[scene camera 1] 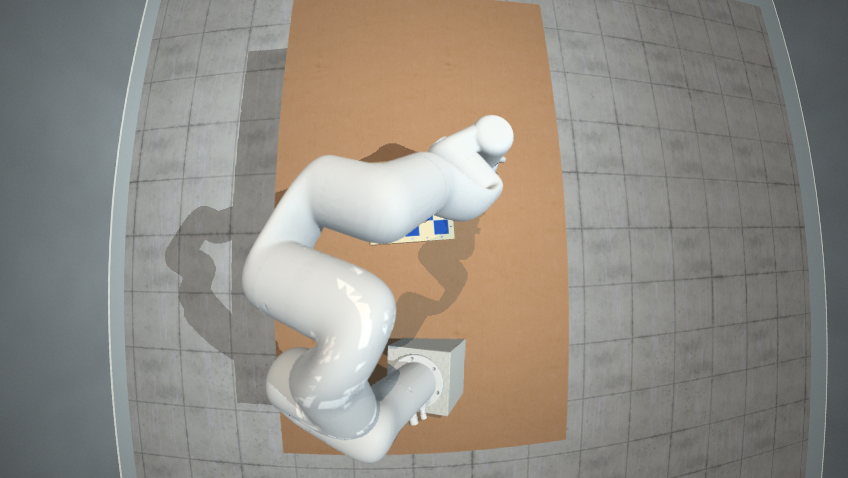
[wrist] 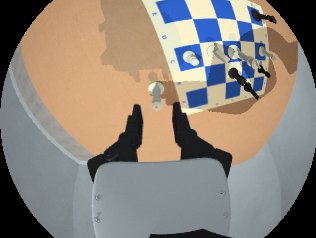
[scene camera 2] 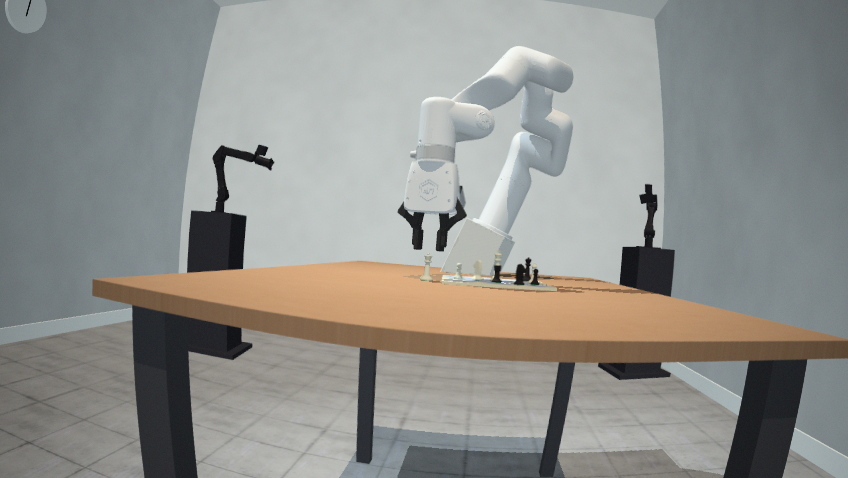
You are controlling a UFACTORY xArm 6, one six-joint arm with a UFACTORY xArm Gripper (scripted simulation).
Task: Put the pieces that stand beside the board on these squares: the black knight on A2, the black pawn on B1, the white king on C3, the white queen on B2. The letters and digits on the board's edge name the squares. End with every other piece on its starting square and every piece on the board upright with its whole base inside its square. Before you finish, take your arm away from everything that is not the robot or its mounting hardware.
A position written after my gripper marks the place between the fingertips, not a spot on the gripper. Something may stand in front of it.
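I can see my gripper (scene camera 2: 428, 250), and it is the same gripper (wrist: 157, 111) that I find again here. There is a chessboard (scene camera 1: 435, 228) as well.
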